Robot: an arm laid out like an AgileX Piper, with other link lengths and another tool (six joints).
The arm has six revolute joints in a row. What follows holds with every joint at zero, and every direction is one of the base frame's. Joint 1 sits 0.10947 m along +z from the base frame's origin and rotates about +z. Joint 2 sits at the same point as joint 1 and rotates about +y. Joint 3 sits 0.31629 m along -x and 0.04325 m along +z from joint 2 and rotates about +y. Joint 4 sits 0.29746 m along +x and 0.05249 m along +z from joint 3 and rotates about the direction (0.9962, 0, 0.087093). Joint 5 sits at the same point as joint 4 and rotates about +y. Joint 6 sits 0.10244 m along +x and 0.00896 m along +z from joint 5 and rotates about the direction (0.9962, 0, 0.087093). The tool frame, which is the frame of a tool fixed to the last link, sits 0.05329 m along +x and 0.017 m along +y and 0.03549 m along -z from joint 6; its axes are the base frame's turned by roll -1.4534, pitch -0.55 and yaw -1.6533 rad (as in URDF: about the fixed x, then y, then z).
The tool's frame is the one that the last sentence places.
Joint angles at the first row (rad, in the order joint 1, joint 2, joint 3, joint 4, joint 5, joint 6):
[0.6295 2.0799 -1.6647 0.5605 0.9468 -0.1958]
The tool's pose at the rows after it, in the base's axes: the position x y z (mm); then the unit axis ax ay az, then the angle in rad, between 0 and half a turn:
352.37 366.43 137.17 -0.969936 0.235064 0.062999 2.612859
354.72 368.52 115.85 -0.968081 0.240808 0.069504 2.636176
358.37 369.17 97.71 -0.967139 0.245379 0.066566 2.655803
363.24 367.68 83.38 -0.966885 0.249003 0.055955 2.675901
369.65 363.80 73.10 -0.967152 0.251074 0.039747 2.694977
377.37 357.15 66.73 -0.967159 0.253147 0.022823 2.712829
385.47 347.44 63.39 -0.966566 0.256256 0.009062 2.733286
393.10 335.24 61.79 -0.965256 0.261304 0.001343 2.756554
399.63 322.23 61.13 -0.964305 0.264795 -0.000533 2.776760
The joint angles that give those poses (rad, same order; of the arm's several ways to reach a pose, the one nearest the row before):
[0.6322 2.1268 -1.6647 0.5674 0.9423 -0.1950]
[0.6338 2.1688 -1.6647 0.5672 0.9257 -0.1950]
[0.6347 2.2022 -1.6647 0.5554 0.9007 -0.1920]
[0.6341 2.2260 -1.6647 0.5287 0.8733 -0.1818]
[0.6302 2.2408 -1.6646 0.4914 0.8464 -0.1687]
[0.6207 2.2482 -1.6647 0.4515 0.8264 -0.1555]
[0.6052 2.2503 -1.6646 0.4120 0.8191 -0.1423]
[0.5842 2.2502 -1.6647 0.3787 0.8259 -0.1314]
[0.5602 2.2497 -1.6647 0.3589 0.8416 -0.1334]

